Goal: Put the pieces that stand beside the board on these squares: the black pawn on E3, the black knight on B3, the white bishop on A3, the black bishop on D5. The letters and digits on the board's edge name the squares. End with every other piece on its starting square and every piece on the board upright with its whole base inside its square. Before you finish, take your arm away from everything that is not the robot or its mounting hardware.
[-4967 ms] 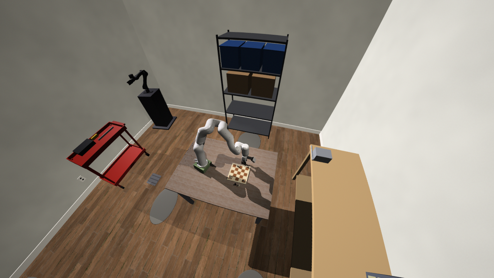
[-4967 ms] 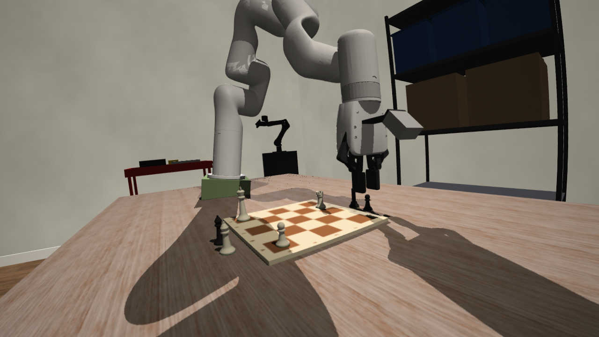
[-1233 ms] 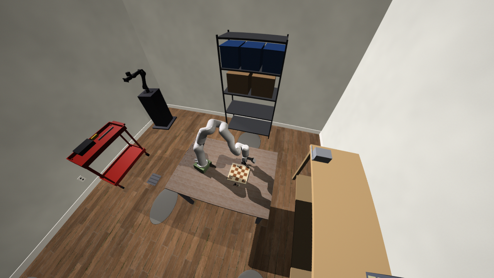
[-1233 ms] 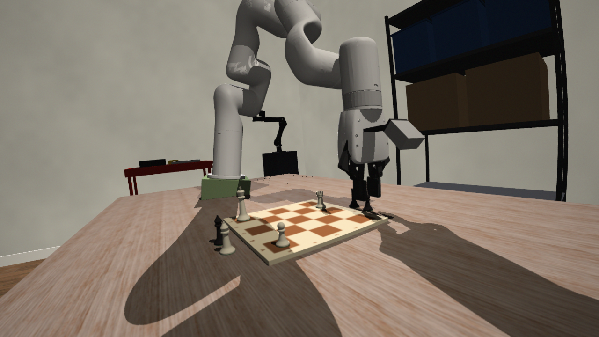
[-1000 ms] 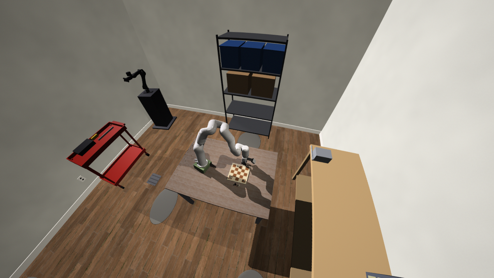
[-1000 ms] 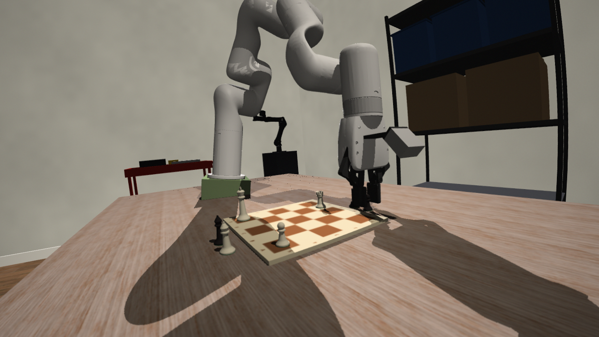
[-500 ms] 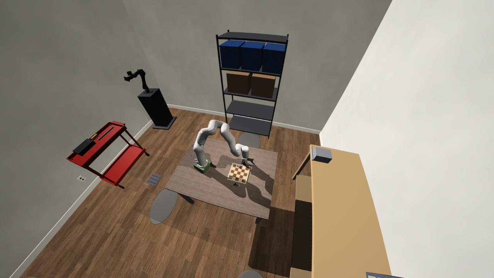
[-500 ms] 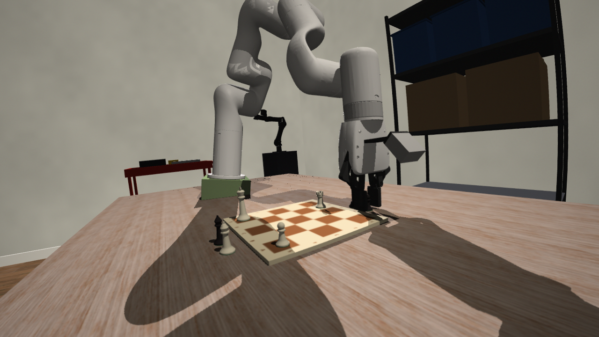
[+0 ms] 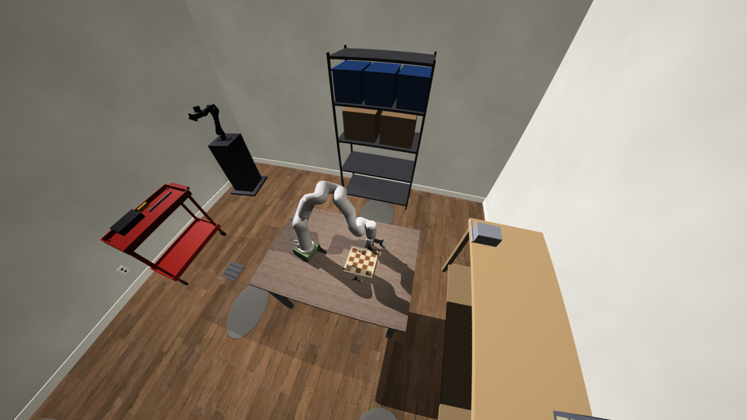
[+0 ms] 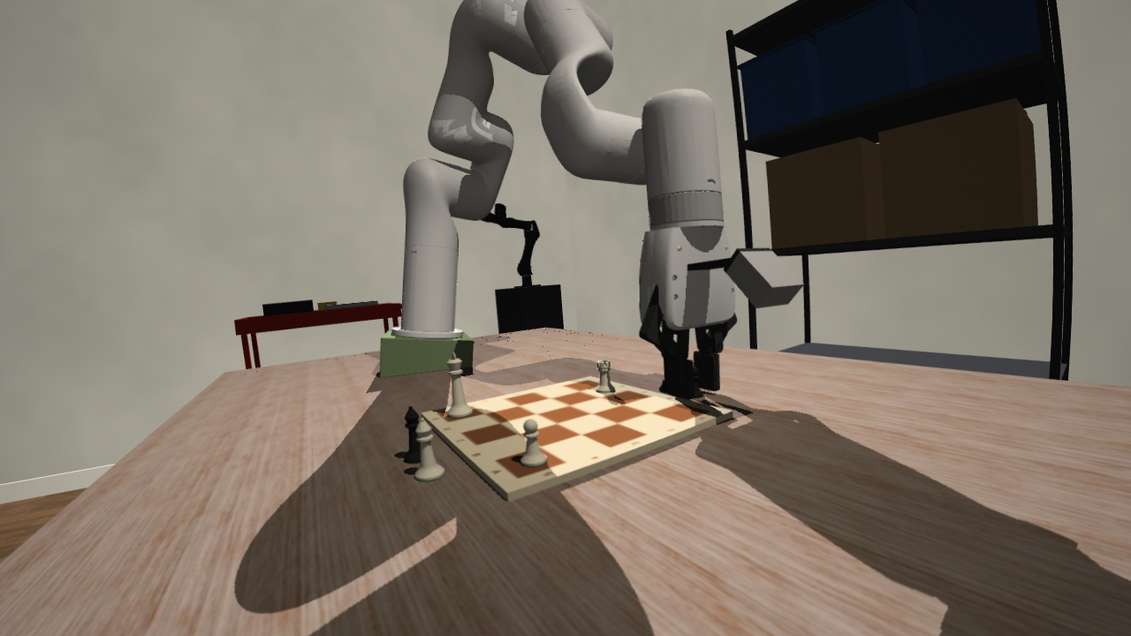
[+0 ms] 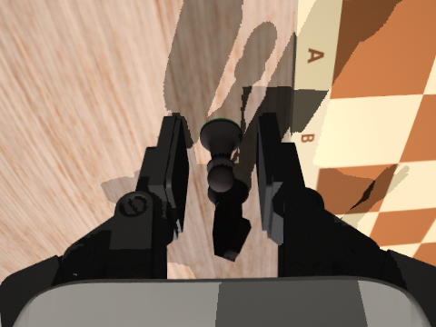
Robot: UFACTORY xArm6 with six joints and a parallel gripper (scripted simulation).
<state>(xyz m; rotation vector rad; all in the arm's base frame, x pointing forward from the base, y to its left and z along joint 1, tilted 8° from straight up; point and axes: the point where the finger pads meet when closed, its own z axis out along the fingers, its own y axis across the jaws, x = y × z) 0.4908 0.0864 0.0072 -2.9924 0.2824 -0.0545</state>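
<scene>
My hand is 1 cm above the black pawn. Round my hand: chessboard: 13 cm to the right, 6 cm behind, 2 cm below; white pawn: 22 cm to the right, 1 cm ahead; tall black piece: 4 cm behind, 1 cm below.
</scene>
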